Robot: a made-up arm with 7 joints.
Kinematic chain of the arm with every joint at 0, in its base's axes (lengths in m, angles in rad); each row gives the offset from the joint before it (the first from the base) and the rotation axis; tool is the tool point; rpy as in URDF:
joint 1: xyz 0 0 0 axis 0.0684 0.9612 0.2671
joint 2: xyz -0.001 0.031 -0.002 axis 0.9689 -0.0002 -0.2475
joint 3: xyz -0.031 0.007 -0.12 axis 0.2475 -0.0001 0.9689
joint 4: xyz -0.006 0 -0.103 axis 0.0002 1 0
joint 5: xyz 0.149 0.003 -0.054 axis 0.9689 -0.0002 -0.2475
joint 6: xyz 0.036 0 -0.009 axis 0.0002 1 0
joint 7: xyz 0.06 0 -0.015 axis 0.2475 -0.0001 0.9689
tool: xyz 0 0 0 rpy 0 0.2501 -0.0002
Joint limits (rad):
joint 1: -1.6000..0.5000
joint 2: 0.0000..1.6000
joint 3: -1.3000..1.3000
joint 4: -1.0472..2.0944
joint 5: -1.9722..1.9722
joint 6: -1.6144..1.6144
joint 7: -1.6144..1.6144
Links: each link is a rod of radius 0.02 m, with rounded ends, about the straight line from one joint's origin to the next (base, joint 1, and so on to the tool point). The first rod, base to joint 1, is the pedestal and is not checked.
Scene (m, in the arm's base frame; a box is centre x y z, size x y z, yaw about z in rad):
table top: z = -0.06
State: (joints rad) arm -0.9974 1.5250 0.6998 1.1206 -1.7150 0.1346 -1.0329
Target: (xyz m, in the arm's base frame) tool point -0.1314 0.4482 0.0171
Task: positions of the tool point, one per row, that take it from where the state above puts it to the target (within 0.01 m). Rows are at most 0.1 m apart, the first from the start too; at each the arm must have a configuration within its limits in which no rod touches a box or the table.
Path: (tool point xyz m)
1: 0.1200 0.4966 0.0582
2: 0.0452 0.5076 0.0062
3: -0.0472 0.4916 -0.0084
4: -0.1314 0.4482 0.0171

